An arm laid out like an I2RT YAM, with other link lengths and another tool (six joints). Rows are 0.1 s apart.
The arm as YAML. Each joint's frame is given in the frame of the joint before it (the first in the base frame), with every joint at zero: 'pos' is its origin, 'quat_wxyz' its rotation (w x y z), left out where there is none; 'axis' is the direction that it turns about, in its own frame. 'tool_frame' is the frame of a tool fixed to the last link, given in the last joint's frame.
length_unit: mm
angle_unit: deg
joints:
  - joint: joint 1
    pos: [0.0, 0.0, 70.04]
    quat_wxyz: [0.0, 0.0, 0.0, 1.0]
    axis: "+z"
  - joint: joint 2
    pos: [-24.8, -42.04, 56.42]
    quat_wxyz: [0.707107, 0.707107, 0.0, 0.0]
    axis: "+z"
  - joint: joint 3
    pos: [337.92, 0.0, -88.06]
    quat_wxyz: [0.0, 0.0, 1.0, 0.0]
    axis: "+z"
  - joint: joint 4
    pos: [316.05, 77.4, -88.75]
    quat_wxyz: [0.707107, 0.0, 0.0, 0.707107]
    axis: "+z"
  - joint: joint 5
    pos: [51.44, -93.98, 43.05]
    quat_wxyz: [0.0, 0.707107, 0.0, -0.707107]
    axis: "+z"
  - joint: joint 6
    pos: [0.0, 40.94, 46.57]
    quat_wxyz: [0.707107, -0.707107, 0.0, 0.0]
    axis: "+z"
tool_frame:
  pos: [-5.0, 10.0, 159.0]
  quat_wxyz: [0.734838, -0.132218, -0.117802, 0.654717]
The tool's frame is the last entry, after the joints.
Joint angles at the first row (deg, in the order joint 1, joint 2, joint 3, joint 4, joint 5, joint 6):
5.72 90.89 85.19 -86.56 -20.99 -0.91
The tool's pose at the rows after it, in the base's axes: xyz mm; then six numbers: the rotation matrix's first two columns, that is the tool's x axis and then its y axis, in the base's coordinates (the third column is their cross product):
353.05, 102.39, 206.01, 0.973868, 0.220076, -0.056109, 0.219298, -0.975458, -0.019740
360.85, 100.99, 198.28, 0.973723, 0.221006, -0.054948, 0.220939, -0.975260, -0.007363
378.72, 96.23, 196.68, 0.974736, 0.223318, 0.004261, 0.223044, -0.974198, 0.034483
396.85, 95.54, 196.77, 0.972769, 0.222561, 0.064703, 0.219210, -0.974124, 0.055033
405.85, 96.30, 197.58, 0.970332, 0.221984, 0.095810, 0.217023, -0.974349, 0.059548
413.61, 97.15, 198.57, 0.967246, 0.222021, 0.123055, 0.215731, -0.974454, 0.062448
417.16, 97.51, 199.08, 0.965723, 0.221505, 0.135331, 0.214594, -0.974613, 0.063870
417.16, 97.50, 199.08, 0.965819, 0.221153, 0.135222, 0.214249, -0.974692, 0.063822
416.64, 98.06, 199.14, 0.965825, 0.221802, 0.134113, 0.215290, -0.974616, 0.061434
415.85, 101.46, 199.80, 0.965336, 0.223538, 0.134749, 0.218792, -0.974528, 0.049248
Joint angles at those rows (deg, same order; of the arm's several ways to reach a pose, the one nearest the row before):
5.72 94.52 85.19 -86.61 -20.97 -0.91
5.74 95.64 85.19 -85.34 -20.27 -0.91
5.74 95.53 85.21 -81.82 -18.31 -0.95
5.74 95.53 85.21 -78.21 -17.56 -0.89
5.74 95.53 85.21 -76.40 -17.52 -0.86
5.74 95.53 85.21 -74.83 -17.54 -0.89
5.74 95.53 85.21 -74.11 -17.54 -0.86
5.74 95.53 85.21 -74.11 -17.54 -0.84
5.76 95.53 85.21 -74.19 -17.67 -0.86
5.91 95.53 85.21 -74.24 -18.37 -0.84

